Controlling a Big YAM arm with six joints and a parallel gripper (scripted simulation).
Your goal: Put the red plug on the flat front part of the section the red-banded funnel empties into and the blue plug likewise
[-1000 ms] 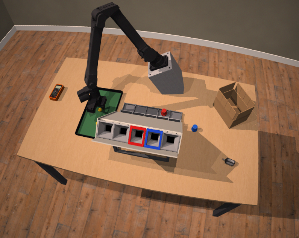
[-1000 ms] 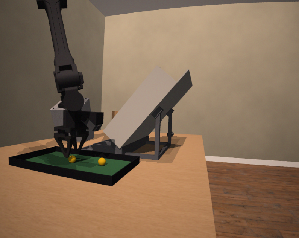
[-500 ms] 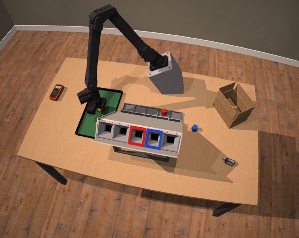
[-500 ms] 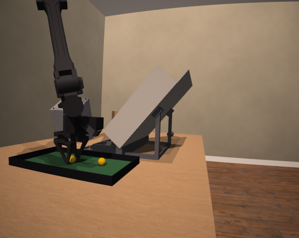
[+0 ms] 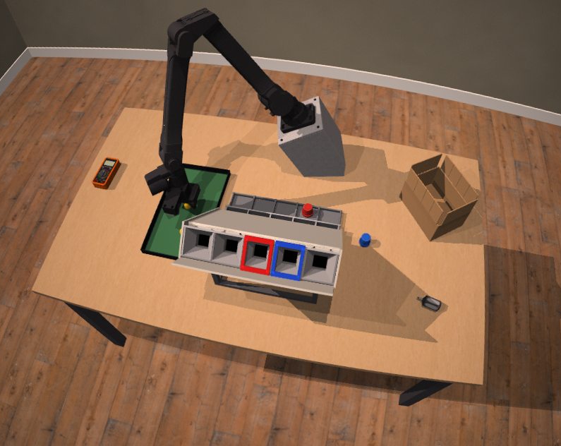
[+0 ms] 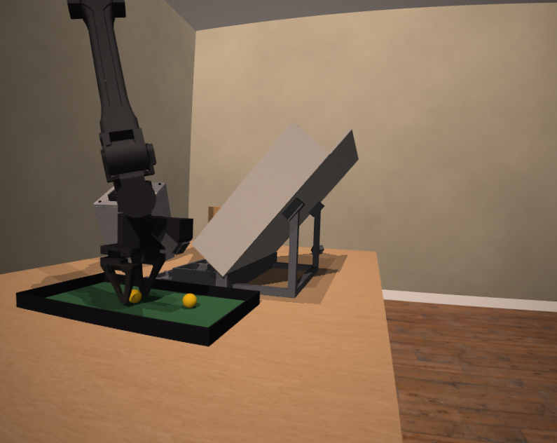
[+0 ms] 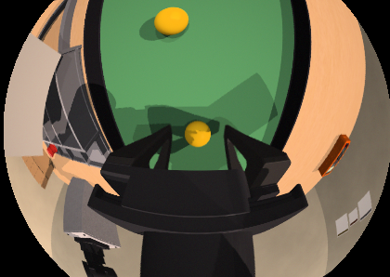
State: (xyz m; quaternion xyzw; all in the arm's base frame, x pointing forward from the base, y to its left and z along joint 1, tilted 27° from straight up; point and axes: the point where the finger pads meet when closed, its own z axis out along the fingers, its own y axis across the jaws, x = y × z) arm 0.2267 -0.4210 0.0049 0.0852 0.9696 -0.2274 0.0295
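My hand is 1 cm short of the green marble tray and 1 cm above it. Also, from my hand: multimeter 35 cm to the right, 15 cm behind; sloped cover 30 cm to the left, 19 cm ahead, 19 cm above; dark object 79 cm to the left, 34 cm ahead.
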